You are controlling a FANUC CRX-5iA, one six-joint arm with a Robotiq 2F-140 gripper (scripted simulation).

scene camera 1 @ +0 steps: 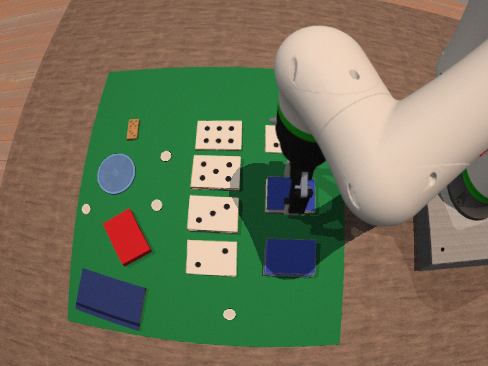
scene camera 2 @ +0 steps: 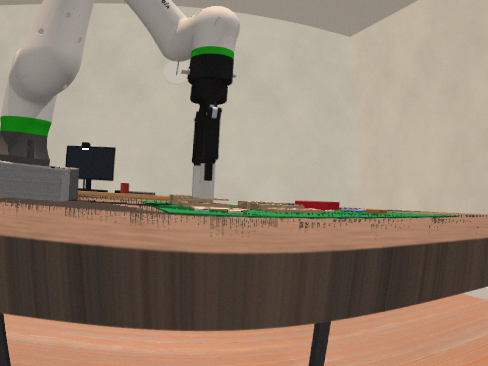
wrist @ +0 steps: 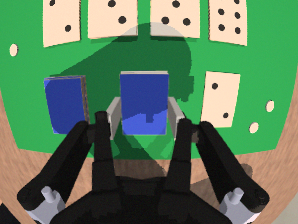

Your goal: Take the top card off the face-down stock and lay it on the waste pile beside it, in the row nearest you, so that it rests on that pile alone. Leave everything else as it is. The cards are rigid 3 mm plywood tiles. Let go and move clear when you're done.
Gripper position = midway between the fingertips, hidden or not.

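Note:
I can see my gripper [scene camera 2: 202, 198], and I find the gripper [scene camera 1: 291, 194] again from elsewhere, with the wrist view giving me the gripper [wrist: 144, 106] too. A red block [scene camera 1: 123, 230] is visible as well, though in the wrist view the block is out of frame. There is also a green mat [wrist: 260, 64].

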